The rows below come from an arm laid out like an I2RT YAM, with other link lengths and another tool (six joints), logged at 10 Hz.
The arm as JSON. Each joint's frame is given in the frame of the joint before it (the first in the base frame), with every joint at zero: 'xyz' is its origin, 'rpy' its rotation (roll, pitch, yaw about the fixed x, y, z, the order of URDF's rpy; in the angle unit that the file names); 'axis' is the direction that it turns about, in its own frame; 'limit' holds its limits. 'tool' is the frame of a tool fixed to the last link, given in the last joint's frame.
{
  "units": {
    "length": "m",
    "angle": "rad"
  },
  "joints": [
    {
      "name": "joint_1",
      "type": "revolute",
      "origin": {
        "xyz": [
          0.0,
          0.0,
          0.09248
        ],
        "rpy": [
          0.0,
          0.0,
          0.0
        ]
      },
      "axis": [
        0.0,
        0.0,
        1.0
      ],
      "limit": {
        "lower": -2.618,
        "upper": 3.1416
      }
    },
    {
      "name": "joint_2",
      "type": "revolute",
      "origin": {
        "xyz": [
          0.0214,
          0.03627,
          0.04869
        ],
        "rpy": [
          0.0,
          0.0,
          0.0
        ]
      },
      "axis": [
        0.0,
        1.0,
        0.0
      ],
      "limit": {
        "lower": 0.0,
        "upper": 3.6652
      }
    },
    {
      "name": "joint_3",
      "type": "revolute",
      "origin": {
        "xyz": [
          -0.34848,
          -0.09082,
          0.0
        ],
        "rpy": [
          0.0,
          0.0,
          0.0
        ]
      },
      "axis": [
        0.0,
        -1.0,
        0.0
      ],
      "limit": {
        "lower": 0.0,
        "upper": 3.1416
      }
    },
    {
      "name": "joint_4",
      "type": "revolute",
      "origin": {
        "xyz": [
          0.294,
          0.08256,
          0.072
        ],
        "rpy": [
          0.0,
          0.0,
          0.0
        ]
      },
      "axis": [
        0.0,
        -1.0,
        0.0
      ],
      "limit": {
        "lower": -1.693,
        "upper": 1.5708
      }
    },
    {
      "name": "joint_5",
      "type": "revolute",
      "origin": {
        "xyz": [
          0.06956,
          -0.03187,
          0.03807
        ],
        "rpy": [
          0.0,
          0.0,
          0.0
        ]
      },
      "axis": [
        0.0,
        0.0,
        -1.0
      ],
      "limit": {
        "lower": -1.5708,
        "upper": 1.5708
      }
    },
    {
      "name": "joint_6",
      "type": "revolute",
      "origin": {
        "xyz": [
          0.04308,
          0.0,
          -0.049
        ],
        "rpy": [
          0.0,
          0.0,
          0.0
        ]
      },
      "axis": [
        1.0,
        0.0,
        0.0
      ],
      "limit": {
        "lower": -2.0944,
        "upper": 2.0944
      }
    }
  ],
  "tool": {
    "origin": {
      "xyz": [
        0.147,
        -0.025,
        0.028
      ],
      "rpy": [
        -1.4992,
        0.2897,
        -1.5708
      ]
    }
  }
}
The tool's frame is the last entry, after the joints.
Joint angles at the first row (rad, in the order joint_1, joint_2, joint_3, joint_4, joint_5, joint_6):
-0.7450, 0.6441, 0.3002, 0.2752, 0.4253, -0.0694
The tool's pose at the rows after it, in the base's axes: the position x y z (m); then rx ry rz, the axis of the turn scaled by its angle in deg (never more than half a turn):
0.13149 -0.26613 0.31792 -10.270 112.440 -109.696
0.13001 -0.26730 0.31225 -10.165 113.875 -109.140
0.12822 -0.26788 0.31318 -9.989 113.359 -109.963
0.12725 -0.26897 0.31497 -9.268 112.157 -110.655
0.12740 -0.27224 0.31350 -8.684 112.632 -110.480
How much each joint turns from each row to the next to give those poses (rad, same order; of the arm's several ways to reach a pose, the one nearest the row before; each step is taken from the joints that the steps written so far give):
-0.0063, 0.0083, -0.0149, 0.0259, 0.0099, -0.0042
-0.0050, 0.0033, -0.0018, -0.0160, 0.0020, 0.0061
-0.0083, -0.0007, -0.0070, 0.0185, -0.0027, -0.0083
-0.0091, 0.0049, -0.0094, 0.0347, -0.0065, -0.0010
-0.0083, 0.0182, 0.0021, 0.0099, -0.0017, 0.0066

